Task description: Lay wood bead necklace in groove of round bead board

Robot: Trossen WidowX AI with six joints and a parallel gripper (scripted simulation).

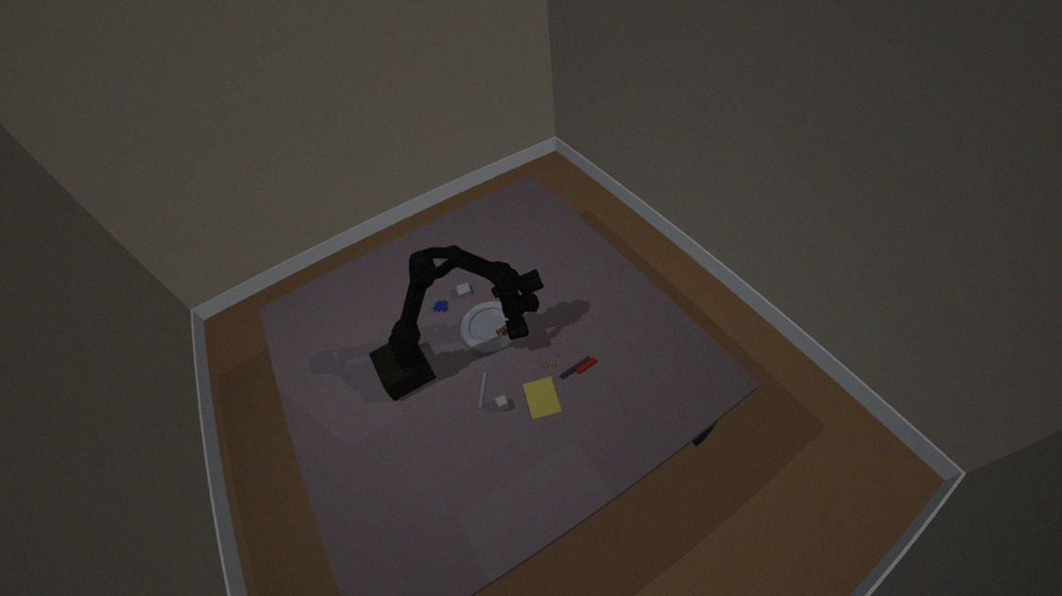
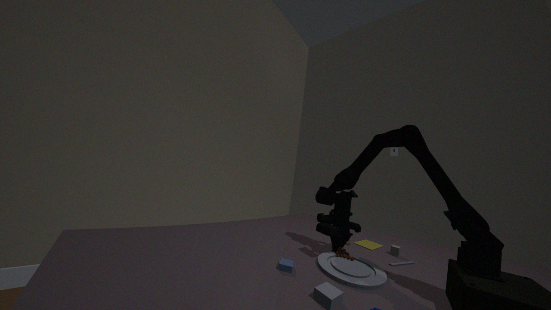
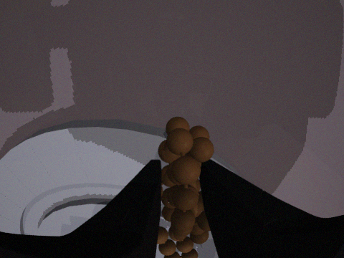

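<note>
Right now my gripper tip is 6 cm past the round bead board, 7 cm to the right of it and 1 cm above it. Also, from my gripper tip: red-and-black tool (7 cm ahead, 25 cm to the right, 1 cm below); then blue block (8 cm ahead, 21 cm to the left, 1 cm below); then thin stick (21 cm behind, 11 cm to the right, 1 cm below).
</note>
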